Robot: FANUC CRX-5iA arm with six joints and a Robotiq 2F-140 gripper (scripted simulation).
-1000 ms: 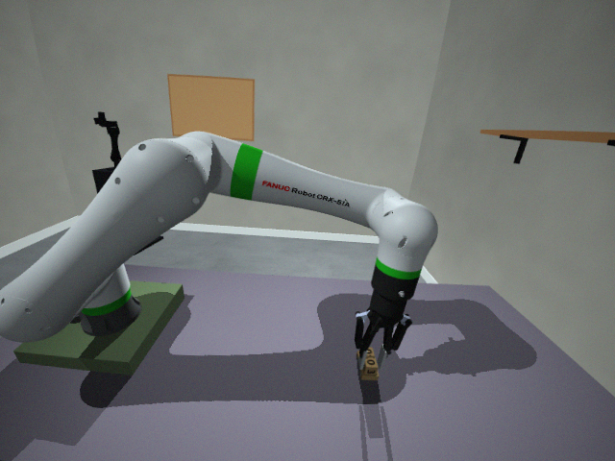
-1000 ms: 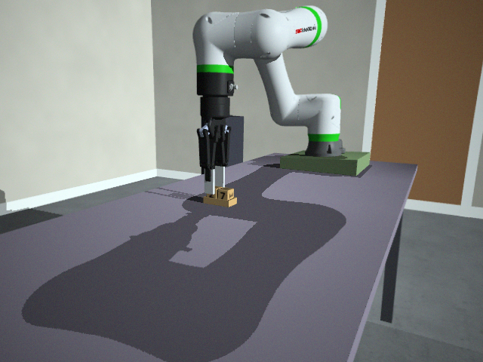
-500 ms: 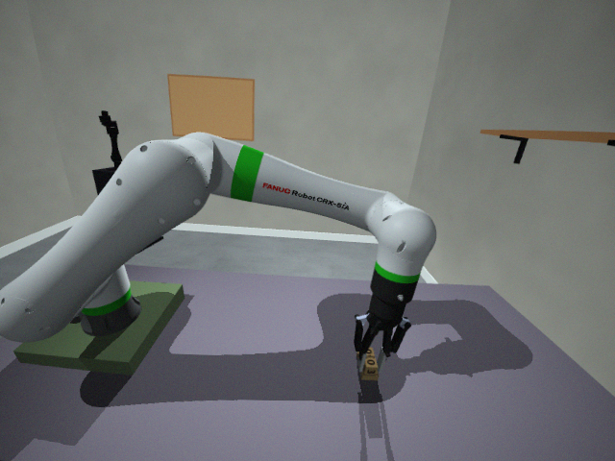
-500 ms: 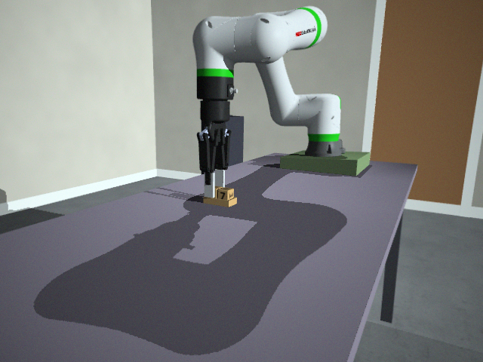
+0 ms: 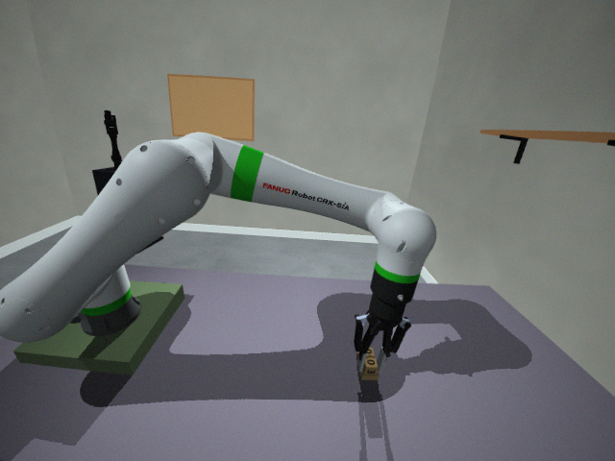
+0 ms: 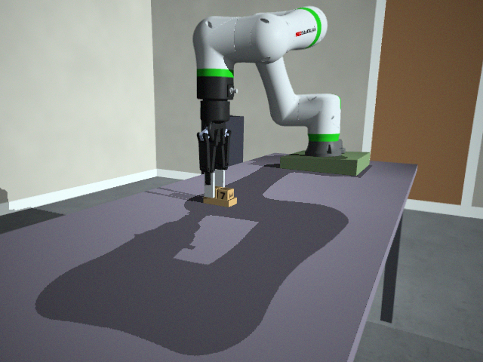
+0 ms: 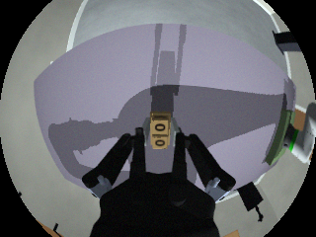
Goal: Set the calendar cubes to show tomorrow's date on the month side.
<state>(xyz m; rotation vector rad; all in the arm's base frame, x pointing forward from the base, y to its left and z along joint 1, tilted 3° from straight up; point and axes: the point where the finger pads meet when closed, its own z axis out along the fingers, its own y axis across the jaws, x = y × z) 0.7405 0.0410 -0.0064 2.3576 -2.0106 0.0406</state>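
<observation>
Now: hand 2 cm to the right of the wooden calendar tray and 4 cm above it.
</observation>
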